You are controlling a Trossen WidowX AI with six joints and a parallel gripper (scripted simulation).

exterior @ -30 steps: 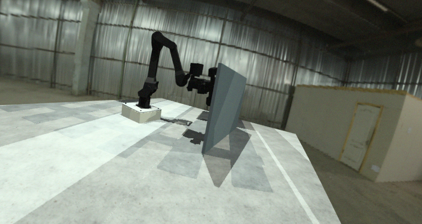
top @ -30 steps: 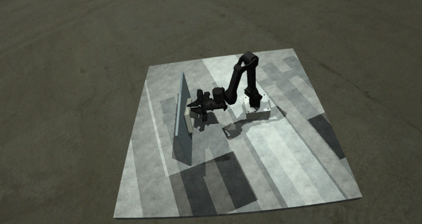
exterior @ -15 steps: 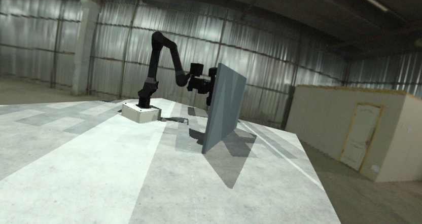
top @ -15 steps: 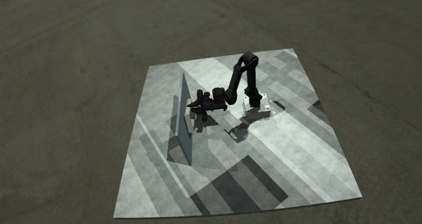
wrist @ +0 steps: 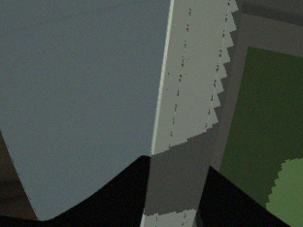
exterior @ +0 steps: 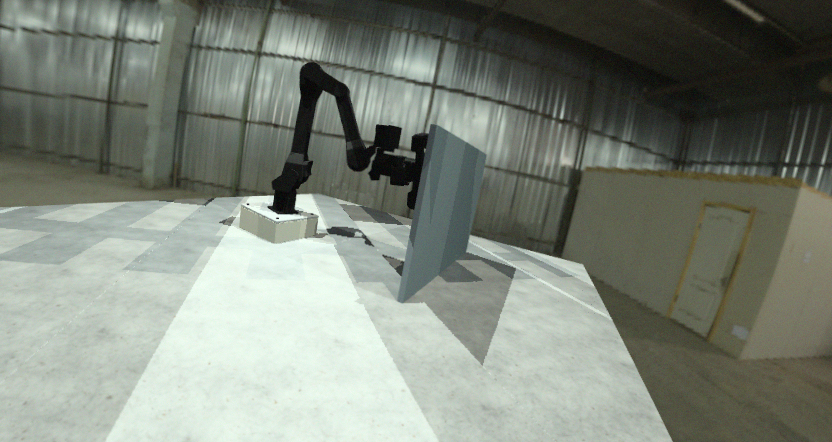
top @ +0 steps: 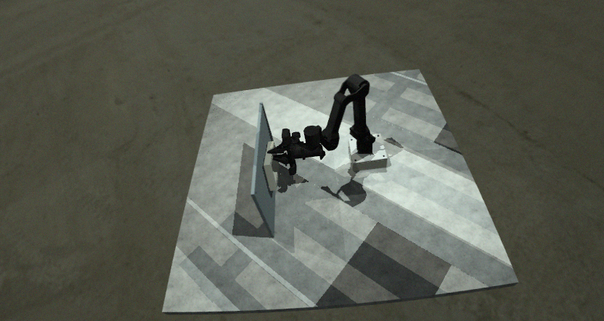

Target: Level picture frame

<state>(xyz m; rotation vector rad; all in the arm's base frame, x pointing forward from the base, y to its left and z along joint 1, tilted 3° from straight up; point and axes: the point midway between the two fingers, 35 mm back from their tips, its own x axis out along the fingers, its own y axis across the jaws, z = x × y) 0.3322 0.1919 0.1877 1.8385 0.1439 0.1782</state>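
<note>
My gripper tip is 10 mm to the right of the picture frame and 50 mm above it. The rest, counted from my gripper tip: grey-blue wall panel 10 mm ahead, 10 mm to the left, 70 mm below.
</note>
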